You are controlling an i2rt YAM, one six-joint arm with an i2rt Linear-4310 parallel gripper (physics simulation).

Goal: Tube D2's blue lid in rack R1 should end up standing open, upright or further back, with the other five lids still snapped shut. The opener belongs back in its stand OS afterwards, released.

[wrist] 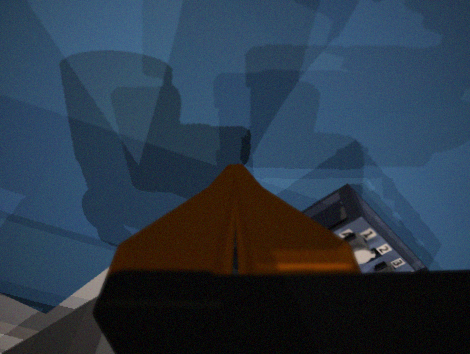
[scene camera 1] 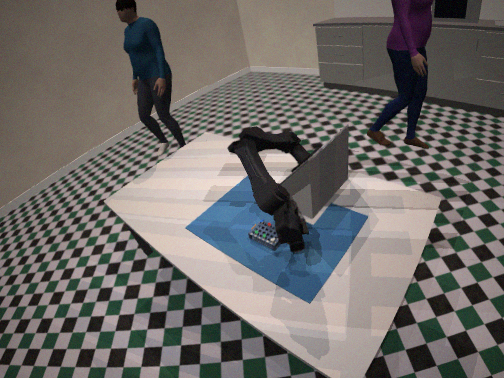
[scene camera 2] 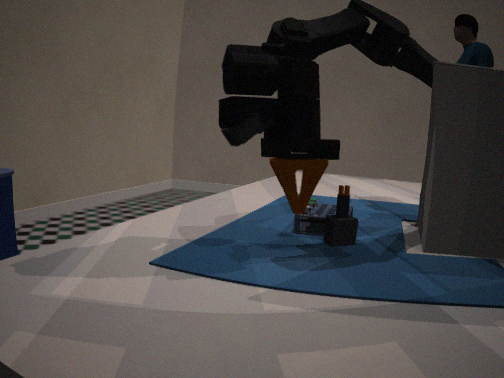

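Rack R1 is a dark grid block on the blue mat, with green, red and white lids showing in scene camera 1. Tube D2's blue lid cannot be made out, so its state cannot be told. The black opener, with two orange prongs on top, stands upright in its dark block stand OS beside the rack. My gripper is shut, its orange fingertips touching with nothing between them. It is above the mat, beside the opener and apart from it. In the wrist view its fingers hide part of the rack; the stand does not show there.
The blue mat lies on the pale table. An upright grey panel stands beside the arm. A blue bin is at the far left in scene camera 2. Two people stand beyond the table.
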